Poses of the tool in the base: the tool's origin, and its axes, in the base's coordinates. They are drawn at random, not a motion.
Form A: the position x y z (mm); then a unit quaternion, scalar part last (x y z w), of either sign.
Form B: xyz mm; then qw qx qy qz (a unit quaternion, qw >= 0). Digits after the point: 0 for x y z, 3 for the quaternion.
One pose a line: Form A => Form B
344 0 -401 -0.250 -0.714 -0.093 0.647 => 344 0 -401 0.647 -0.250 -0.714 -0.093
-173 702 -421 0.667 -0.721 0.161 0.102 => -173 702 -421 0.102 0.667 -0.721 0.161
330 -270 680 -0.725 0.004 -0.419 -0.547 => 330 -270 680 0.547 0.725 -0.004 0.419
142 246 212 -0.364 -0.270 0.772 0.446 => 142 246 212 0.446 -0.364 -0.270 0.772
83 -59 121 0.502 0.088 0.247 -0.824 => 83 -59 121 0.824 -0.502 -0.088 -0.247
